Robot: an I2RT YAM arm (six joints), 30 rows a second.
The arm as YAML. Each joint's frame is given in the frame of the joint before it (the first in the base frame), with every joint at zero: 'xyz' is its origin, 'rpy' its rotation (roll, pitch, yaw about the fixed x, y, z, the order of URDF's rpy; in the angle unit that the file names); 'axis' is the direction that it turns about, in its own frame. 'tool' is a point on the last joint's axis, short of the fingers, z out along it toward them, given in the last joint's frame.
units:
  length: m
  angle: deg
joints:
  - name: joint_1
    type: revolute
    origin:
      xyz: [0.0, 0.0, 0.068]
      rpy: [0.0, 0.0, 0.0]
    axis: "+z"
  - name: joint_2
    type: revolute
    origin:
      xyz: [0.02, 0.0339, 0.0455]
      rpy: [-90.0, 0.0, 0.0]
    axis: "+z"
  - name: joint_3
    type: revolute
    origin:
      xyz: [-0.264, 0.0, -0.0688]
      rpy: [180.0, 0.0, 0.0]
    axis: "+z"
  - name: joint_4
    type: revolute
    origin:
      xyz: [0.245, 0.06, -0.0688]
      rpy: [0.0, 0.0, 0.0]
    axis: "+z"
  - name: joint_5
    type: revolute
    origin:
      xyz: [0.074, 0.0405, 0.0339]
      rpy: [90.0, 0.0, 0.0]
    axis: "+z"
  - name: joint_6
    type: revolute
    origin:
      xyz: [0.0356, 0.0, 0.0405]
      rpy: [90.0, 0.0, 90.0]
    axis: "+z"
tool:
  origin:
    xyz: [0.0, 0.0, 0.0]
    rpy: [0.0, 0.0, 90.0]
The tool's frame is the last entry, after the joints.
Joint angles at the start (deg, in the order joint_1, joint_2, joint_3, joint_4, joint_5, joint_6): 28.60, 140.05, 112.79, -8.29, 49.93, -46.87
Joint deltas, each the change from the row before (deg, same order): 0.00, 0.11, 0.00, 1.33, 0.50, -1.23; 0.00, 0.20, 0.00, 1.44, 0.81, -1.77; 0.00, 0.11, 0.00, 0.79, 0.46, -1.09; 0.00, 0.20, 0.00, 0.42, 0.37, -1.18; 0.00, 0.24, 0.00, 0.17, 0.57, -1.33; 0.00, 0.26, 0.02, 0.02, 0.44, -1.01; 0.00, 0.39, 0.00, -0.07, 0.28, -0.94; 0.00, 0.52, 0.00, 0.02, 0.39, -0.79; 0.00, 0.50, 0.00, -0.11, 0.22, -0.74; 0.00, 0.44, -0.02, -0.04, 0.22, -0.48; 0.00, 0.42, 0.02, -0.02, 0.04, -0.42; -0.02, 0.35, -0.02, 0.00, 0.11, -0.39; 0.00, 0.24, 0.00, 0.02, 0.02, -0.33; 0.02, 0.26, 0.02, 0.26, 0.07, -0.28; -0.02, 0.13, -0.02, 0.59, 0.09, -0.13; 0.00, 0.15, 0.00, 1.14, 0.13, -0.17
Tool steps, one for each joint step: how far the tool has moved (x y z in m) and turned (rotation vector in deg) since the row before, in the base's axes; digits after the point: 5 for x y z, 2 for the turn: 0.00115, 0.00040, 0.00097, -0.69, -0.69, 0.04; 0.00122, 0.00030, 0.00039, -1.27, -0.54, -0.05; 0.00064, 0.00015, 0.00022, -0.80, -0.24, -0.02; 0.00043, 0.00007, -0.00116, -1.05, 0.23, 0.08; 0.00023, -0.00012, -0.00183, -1.41, 0.51, -0.05; 0.00017, -0.00009, -0.00215, -1.15, 0.54, -0.05; 0.00018, -0.00002, -0.00363, -1.13, 0.77, 0.07; 0.00030, 0.00000, -0.00468, -1.08, 0.71, -0.07; 0.00018, 0.00000, -0.00472, -1.00, 0.83, 0.06; 0.00013, -0.00002, -0.00418, -0.74, 0.61, -0.02; 0.00022, 0.00010, -0.00380, -0.56, 0.56, 0.11; 0.00017, -0.00017, -0.00332, -0.55, 0.48, 0.02; 0.00011, 0.00005, -0.00219, -0.38, 0.35, 0.10; 0.00026, 0.00033, -0.00193, -0.25, 0.10, 0.06; 0.00056, 0.00005, -0.00050, 0.06, -0.35, -0.05; 0.00096, 0.00047, 0.00019, 0.27, -0.82, -0.05
